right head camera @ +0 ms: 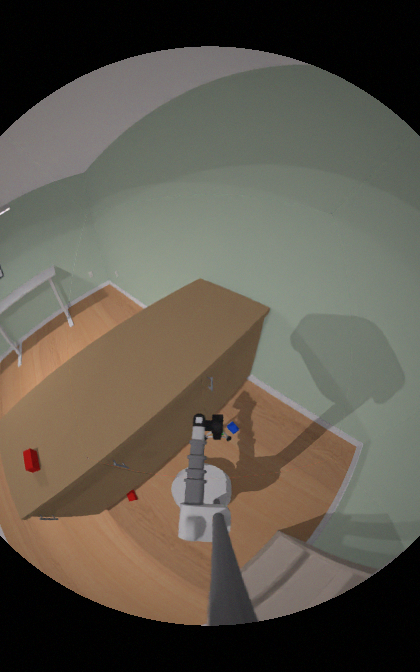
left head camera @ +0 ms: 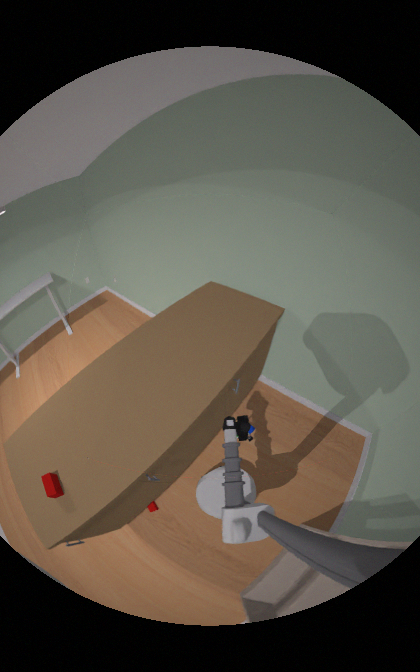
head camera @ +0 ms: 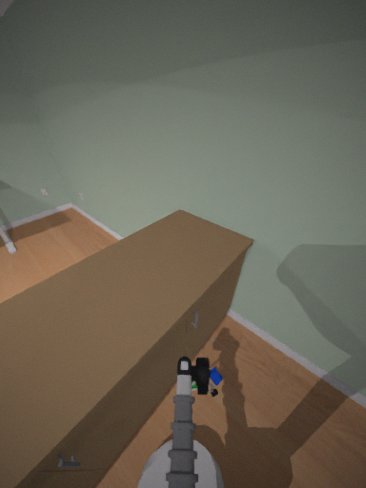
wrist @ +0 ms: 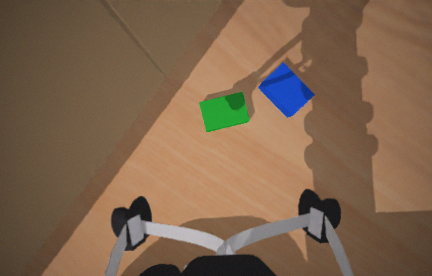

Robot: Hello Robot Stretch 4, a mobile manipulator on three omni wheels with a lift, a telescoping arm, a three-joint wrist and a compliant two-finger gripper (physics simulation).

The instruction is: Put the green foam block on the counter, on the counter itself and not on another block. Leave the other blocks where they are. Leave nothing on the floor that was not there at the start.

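Places are measured from the robot's base along level axes (x back, y down, z right), in metres.
Pixels of known places: gripper, fingertip midpoint: (wrist: pixel 224 209).
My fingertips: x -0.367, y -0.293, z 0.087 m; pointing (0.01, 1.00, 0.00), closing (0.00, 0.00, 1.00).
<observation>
For each thing: its middle in the pictures, then the offset to it from my fingertips. Level surfaces: height alone.
- green foam block, body centre: (wrist: pixel 224 112) dx -0.127, dy +0.298, dz +0.009 m
- blue block, body centre: (wrist: pixel 285 91) (head camera: pixel 215 376) dx -0.165, dy +0.298, dz +0.137 m
- counter, surface height: dy -0.589 m
The green foam block (wrist: pixel 224 112) lies on the floor near the foot of the counter. In the head camera view a small part of the green block (head camera: pixel 194 386) shows beside the wrist. The blue block (wrist: pixel 286 90) (head camera: pixel 216 376) (left head camera: pixel 251 429) (right head camera: pixel 233 427) lies on the floor just right of the green one, a small gap apart. My gripper (wrist: pixel 224 209) is open and empty, pointing down above the floor; in the wrist view its fingers stand below the green block in the picture, wide to both sides. The counter (head camera: pixel 150 280) (left head camera: pixel 165 365) (right head camera: pixel 150 360) has a brown top.
A red block (left head camera: pixel 52 485) (right head camera: pixel 31 460) stands on the counter's near end. Another red block (left head camera: pixel 152 506) (right head camera: pixel 131 495) lies on the floor by the counter's front. Door handles (head camera: pixel 195 320) (left head camera: pixel 237 385) (right head camera: pixel 211 383) stick out from that front. A grey-beige piece of furniture (left head camera: pixel 285 575) (right head camera: pixel 280 560) stands behind the base.
</observation>
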